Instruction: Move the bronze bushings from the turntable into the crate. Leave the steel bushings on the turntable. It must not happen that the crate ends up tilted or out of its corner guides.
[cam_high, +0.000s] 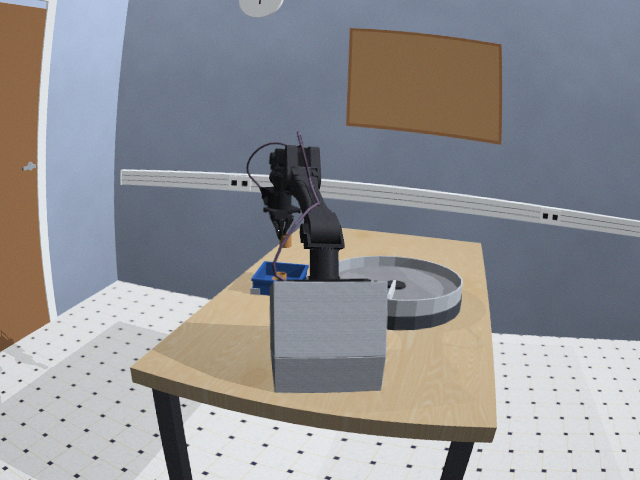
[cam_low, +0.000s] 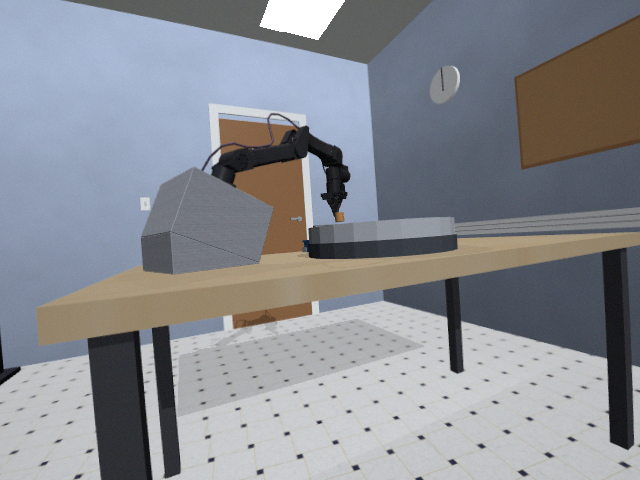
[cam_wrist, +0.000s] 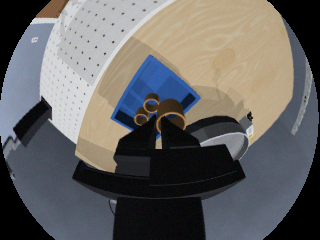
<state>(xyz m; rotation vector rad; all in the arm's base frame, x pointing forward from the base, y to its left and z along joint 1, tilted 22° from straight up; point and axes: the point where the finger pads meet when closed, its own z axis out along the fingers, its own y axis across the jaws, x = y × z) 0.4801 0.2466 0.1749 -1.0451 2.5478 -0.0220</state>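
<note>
Right now the blue crate is 13 cm below my hand, 4 cm behind it and 2 cm to the right of it. The rest, counted from my hand: grey turntable: 38 cm to the right, 10 cm below, 5 cm behind.
</note>
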